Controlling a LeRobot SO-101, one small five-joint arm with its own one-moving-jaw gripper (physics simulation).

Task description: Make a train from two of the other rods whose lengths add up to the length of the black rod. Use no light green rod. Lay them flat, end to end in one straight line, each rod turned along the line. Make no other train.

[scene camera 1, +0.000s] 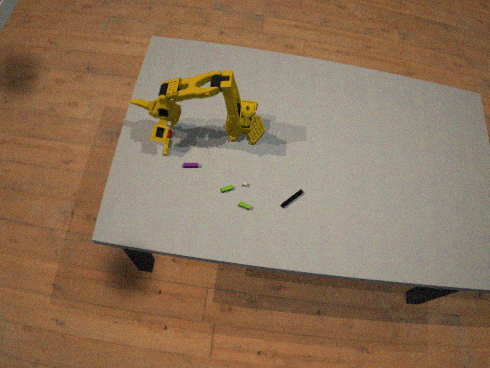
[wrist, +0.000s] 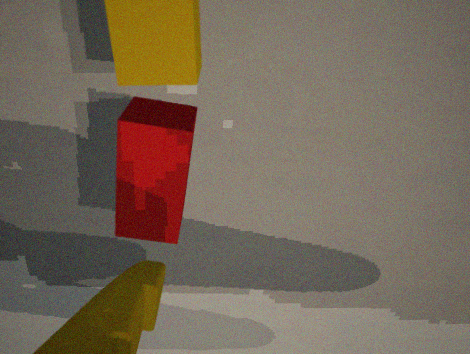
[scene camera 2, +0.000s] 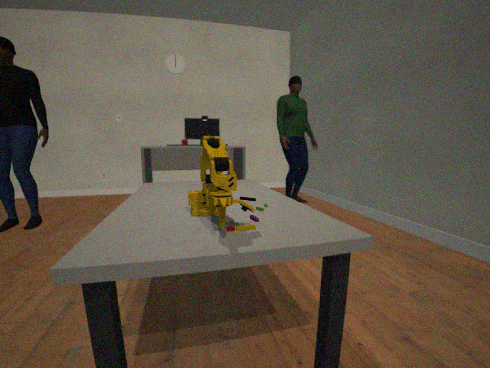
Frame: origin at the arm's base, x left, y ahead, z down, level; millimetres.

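Seen in the pictures: hand at its tool point: (scene camera 1: 170, 126) (wrist: 161, 287) (scene camera 2: 222, 228); arm's base at its link origin: (scene camera 1: 243, 135) (scene camera 2: 210, 211).
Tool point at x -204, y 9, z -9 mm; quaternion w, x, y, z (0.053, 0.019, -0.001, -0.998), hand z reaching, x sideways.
Observation:
Offsets run from my tool point to a thing's top centre. Level surfaces: height alone.
My gripper (scene camera 1: 152, 114) (scene camera 2: 222, 214) is open and empty. One jaw (wrist: 110, 310) shows in the wrist view, near the lower end of the red rod; the other is out of that picture. The red rod {dy +22, dx +1, dz -1 mm} (scene camera 1: 170, 134) (scene camera 2: 230, 228) (wrist: 152, 180) lies flat by the downward jaw, partly hidden in scene camera 1. The yellow rod {dy +63, dx +1, dz -1 mm} (scene camera 1: 166, 146) (scene camera 2: 246, 227) (wrist: 156, 42) lies roughly in line with it, a narrow gap between their ends; the red one looks slightly turned. The black rod {dy +160, dx +352, dz -1 mm} (scene camera 1: 292, 198) (scene camera 2: 247, 199) lies slanted farther off. The purple rod {dy +108, dx +76, dz -1 mm} (scene camera 1: 191, 165) (scene camera 2: 254, 218) lies apart.
Two light green rods {dy +159, dx +181, dz -1 mm} (scene camera 1: 227, 189) {dy +199, dx +232, dz -1 mm} (scene camera 1: 245, 205) lie between the purple and black rods. A small white block {dy +138, dx +225, dz -1 mm} (scene camera 1: 245, 184) is near them. The arm's base (scene camera 1: 247, 125) stands on the grey table {dz +9 mm} (scene camera 1: 350, 150). The table's short edge is close to the gripper.

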